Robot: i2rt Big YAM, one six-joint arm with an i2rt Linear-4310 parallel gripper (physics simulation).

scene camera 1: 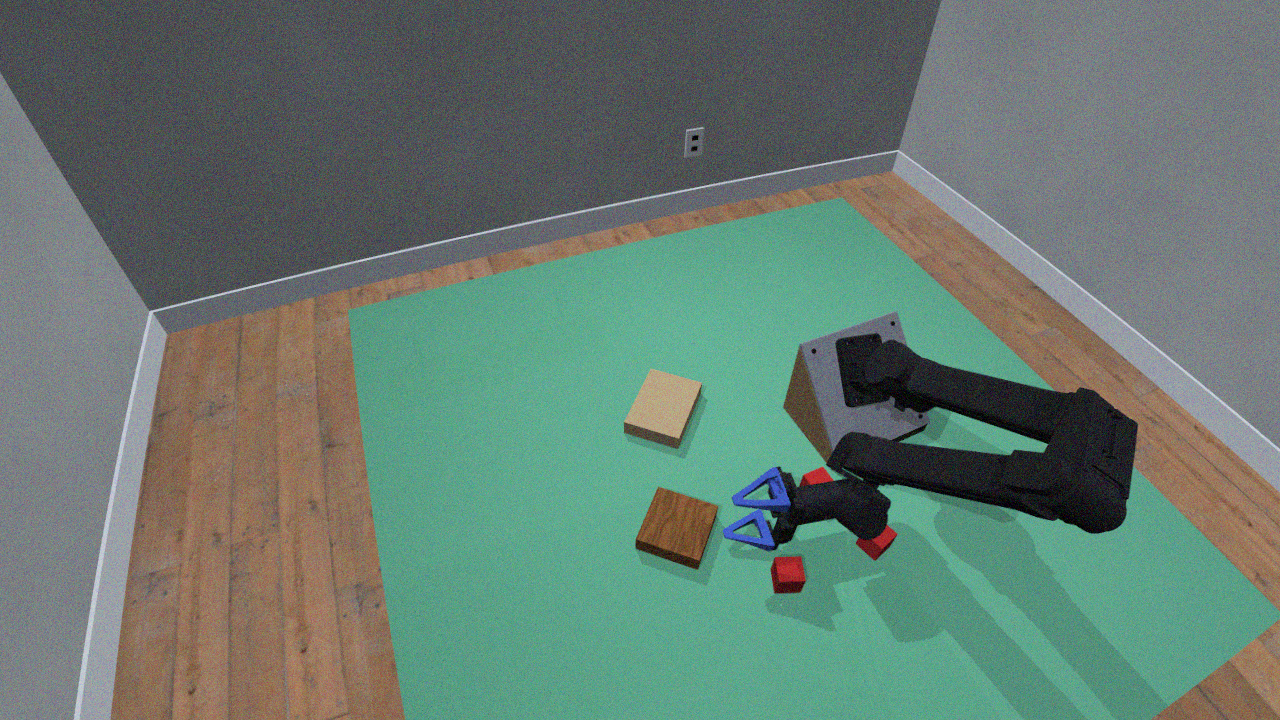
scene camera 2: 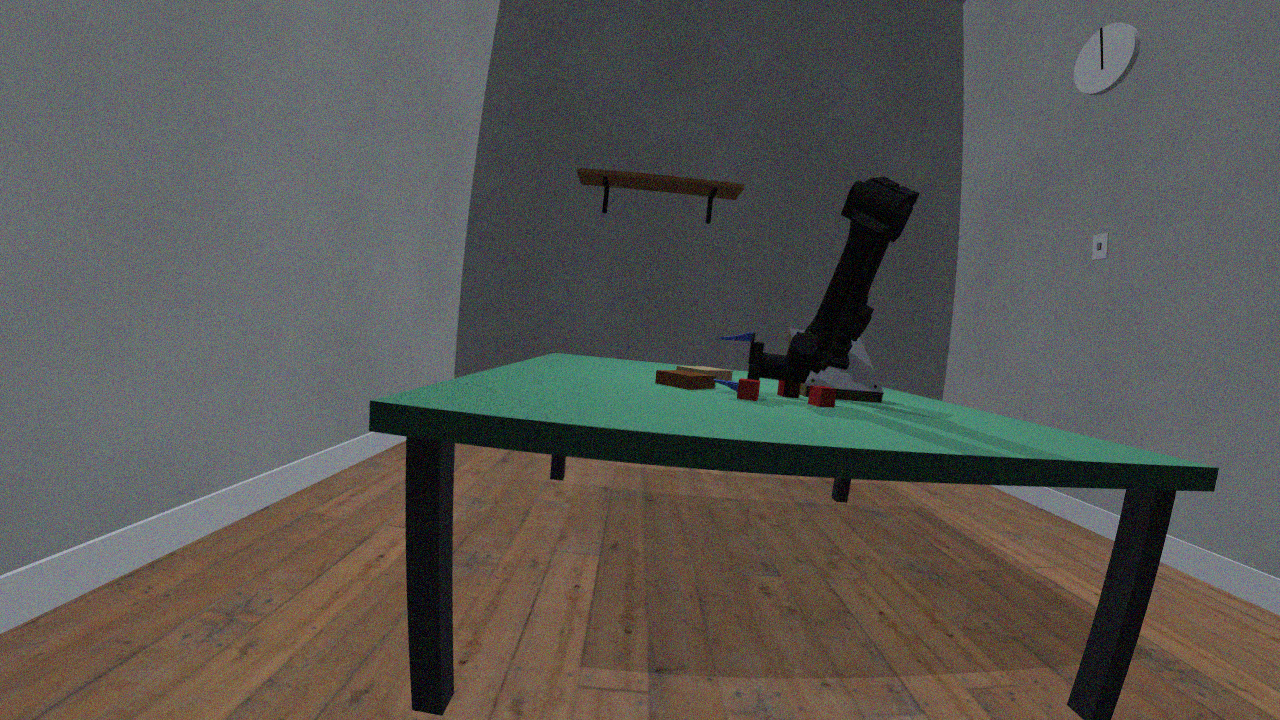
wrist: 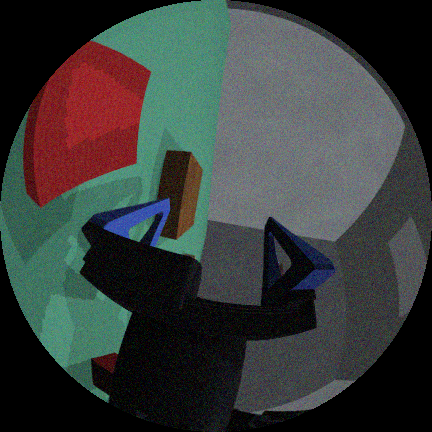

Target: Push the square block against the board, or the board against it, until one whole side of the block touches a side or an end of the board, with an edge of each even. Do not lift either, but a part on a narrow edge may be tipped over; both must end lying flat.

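Where they show: gripper, fingertip midpoint: (scene camera 1: 728, 518) (scene camera 2: 716, 359) (wrist: 217, 212); arm's base, origin of the base link: (scene camera 1: 860, 370) (scene camera 2: 830, 351).
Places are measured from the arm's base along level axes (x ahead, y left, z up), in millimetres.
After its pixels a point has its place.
Observation:
The dark brown square block (scene camera 1: 677, 526) @(x 389, y 145, z -87 mm) (scene camera 2: 684, 379) @(x 391, y 199, z -97 mm) (wrist: 189, 195) @(x 375, y 148, z -87 mm) lies flat on the green table. The light wooden board (scene camera 1: 663, 404) @(x 329, y -97, z -86 mm) (scene camera 2: 707, 369) @(x 322, y -61, z -87 mm) lies flat behind it in scene camera 1, with a gap between them and their sides not parallel. My gripper (scene camera 1: 729, 515) @(x 322, y 176, z -45 mm) (scene camera 2: 718, 360) @(x 322, y 176, z -45 mm) (wrist: 217, 212) @(x 322, y 176, z -45 mm) is open and empty, turned so that one finger is above the other. It points at the block's right side in scene camera 1. The lower finger is low, close to the table; whether it touches the block cannot be told. The board is mostly hidden in the wrist view.
One red cube (scene camera 1: 787, 574) @(x 264, y 275, z -77 mm) (scene camera 2: 748, 389) @(x 260, y 288, z -95 mm) stands right of the block in scene camera 1. A second red cube (scene camera 1: 875, 541) @(x 109, y 269, z -78 mm) (scene camera 2: 820, 395) @(x 106, y 283, z -93 mm) is farther right. A third red cube (scene camera 1: 816, 478) @(x 143, y 136, z -77 mm) (scene camera 2: 787, 387) @(x 148, y 162, z -94 mm) is partly hidden by the wrist. The grey arm base (scene camera 1: 819, 385) @(x 89, y 10, z 0 mm) stands behind.

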